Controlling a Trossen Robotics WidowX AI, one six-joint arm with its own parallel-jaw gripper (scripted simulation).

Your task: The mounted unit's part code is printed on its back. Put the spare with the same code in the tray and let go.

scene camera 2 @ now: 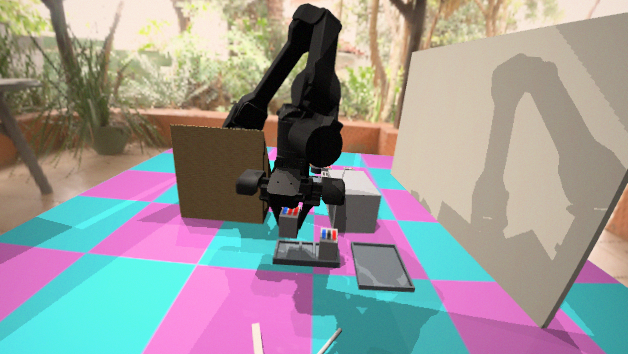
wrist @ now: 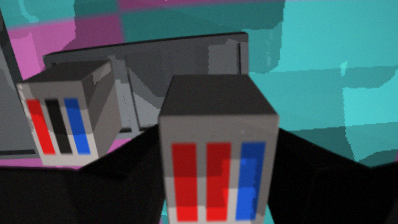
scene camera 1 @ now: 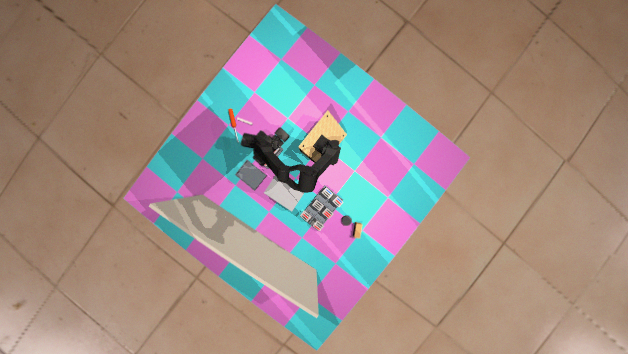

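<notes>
Tall wall panel (scene camera 1: 215, 228). My gripper (scene camera 2: 289, 227), holder rack (scene camera 2: 287, 252), grey mounted unit (scene camera 2: 359, 214). My gripper again, wrist view (wrist: 211, 128).
</notes>
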